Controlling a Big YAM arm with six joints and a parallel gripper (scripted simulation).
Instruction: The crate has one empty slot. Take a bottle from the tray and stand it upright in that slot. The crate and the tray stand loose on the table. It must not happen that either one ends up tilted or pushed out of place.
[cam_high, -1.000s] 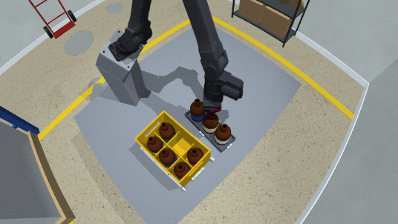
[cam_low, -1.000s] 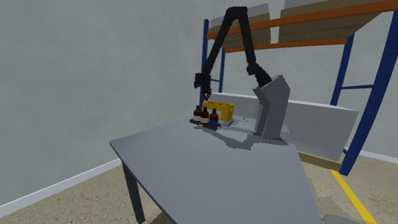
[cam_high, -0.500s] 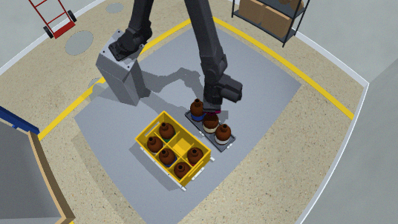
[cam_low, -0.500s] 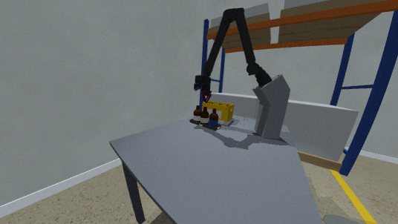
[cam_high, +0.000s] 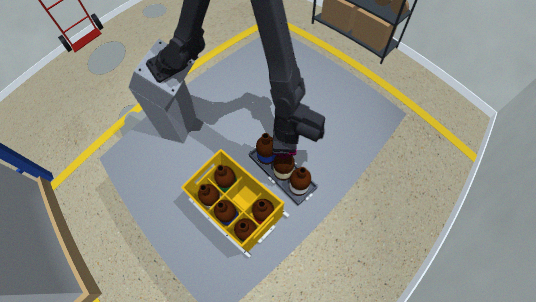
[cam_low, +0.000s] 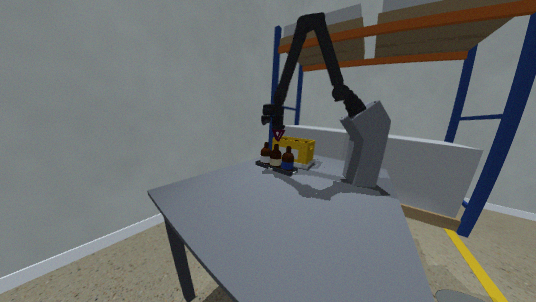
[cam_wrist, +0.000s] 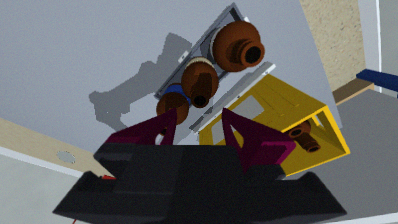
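Right now the glass bottle is 11 cm below my hand. Also, from my hand: yellow crate: 22 cm to the right, 11 cm below; dark tray: 18 cm below.
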